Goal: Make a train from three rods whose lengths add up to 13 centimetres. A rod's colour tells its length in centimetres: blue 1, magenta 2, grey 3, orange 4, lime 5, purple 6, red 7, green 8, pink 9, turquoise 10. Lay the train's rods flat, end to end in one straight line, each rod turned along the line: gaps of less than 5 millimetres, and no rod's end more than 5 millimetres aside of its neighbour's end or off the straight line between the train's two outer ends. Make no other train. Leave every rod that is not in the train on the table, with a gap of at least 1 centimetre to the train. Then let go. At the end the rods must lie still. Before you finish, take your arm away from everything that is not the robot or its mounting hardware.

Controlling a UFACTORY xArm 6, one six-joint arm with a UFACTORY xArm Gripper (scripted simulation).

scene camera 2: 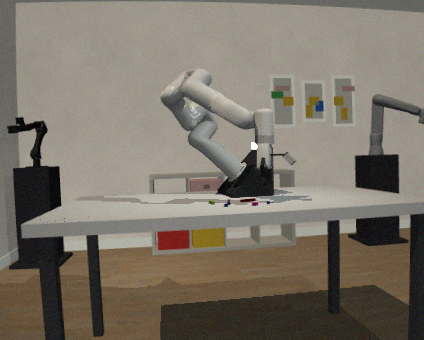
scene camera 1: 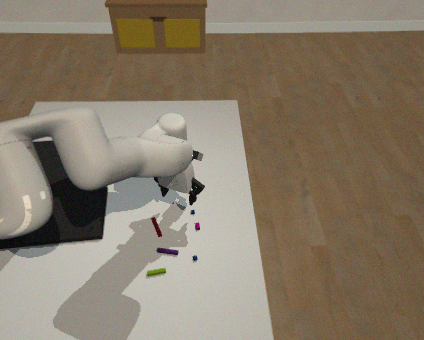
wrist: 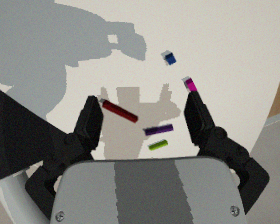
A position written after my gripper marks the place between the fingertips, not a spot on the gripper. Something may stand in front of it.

Note:
In view: my gripper (scene camera 1: 178,197).
My gripper also shows in the wrist view (wrist: 142,103).

